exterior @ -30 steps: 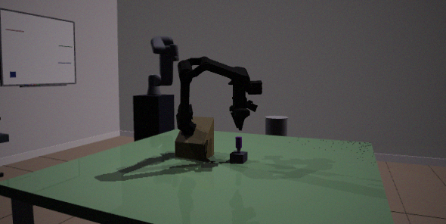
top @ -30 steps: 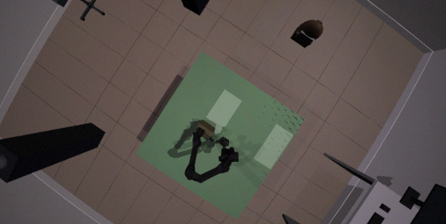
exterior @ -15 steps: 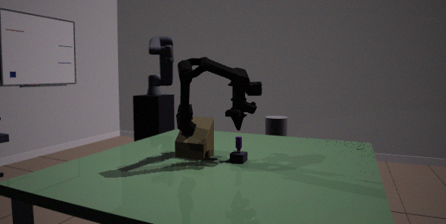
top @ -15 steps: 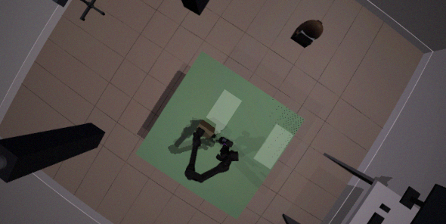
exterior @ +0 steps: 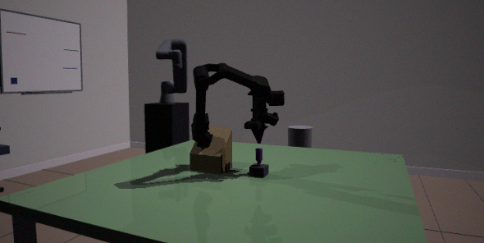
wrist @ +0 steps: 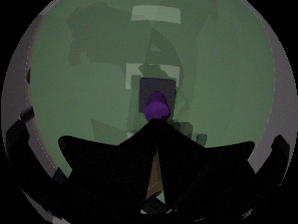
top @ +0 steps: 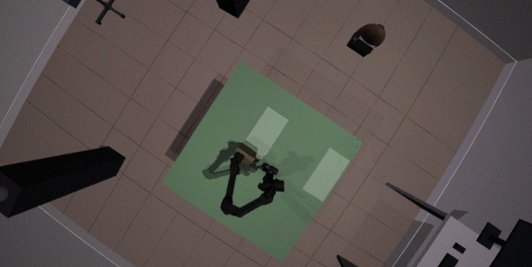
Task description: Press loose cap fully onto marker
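The purple cap is 5 cm below my gripper tip.
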